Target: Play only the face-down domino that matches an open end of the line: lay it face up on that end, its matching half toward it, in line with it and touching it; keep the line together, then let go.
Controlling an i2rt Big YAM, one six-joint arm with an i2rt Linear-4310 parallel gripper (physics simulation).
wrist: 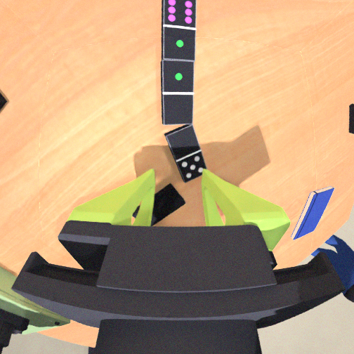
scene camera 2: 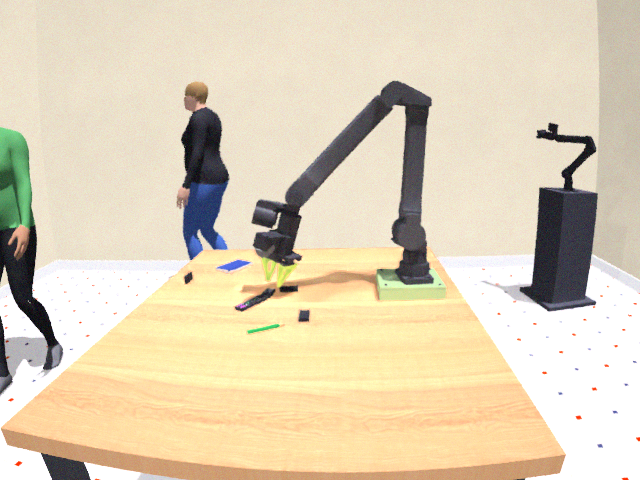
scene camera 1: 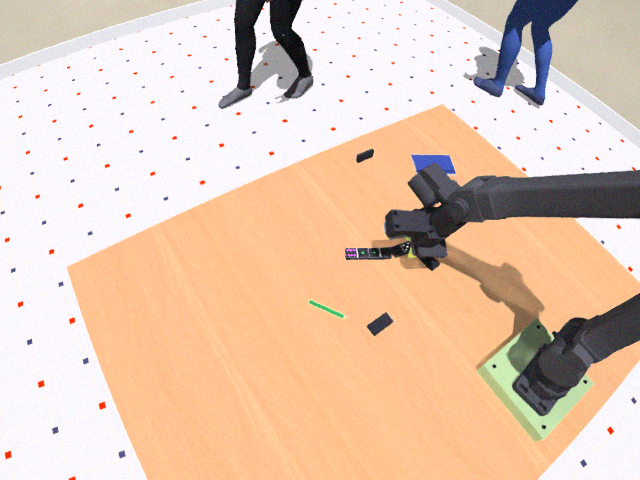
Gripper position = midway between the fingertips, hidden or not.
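Observation:
My gripper [scene camera 2: 273, 283] is there for me to see, and you get my gripper [wrist: 178, 175] in the wrist view as well. Then there's a blue book [wrist: 317, 200], and a dark domino [wrist: 166, 200] too.

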